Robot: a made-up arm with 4 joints.
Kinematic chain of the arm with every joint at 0, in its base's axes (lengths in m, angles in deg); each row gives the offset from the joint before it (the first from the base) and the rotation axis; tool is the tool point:
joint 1: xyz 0 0 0.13 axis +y
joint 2: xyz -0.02 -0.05 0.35 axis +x
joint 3: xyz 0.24 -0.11 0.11 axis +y
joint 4: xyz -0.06 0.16 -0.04 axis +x
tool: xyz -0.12 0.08 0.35
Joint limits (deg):
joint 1: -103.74..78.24
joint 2: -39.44..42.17
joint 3: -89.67..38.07
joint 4: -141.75..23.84
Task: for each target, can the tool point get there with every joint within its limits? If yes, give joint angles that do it. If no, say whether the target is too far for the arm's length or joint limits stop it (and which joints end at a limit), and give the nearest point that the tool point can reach.
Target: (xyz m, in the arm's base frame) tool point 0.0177 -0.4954 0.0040
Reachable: no: joint limits stop it (at a limit: joint 1, joint 2, joint 4) | nearest point 0.0281 -0.0784 -0.0317 | short by 0.419 m
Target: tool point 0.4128 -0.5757 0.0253
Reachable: no: joint limits stop it (at a limit: joint 1, joint 2, joint 4) | nearest point 0.7058 -0.3776 0.0979 | short by 0.361 m
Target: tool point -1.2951 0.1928 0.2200
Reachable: no: too far | nearest point -0.8584 0.0787 0.1896 | short by 0.452 m
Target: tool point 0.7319 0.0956 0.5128
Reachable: yes | joints 52.38 22.01 24.64 -33.21
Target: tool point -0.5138 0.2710 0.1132
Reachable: yes | joints -87.52 1.10 -36.68 -36.89
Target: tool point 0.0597 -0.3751 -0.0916
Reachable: no: joint limits stop it (at a limit: joint 2, joint 4) | nearest point 0.0589 -0.0808 -0.0888 | short by 0.294 m
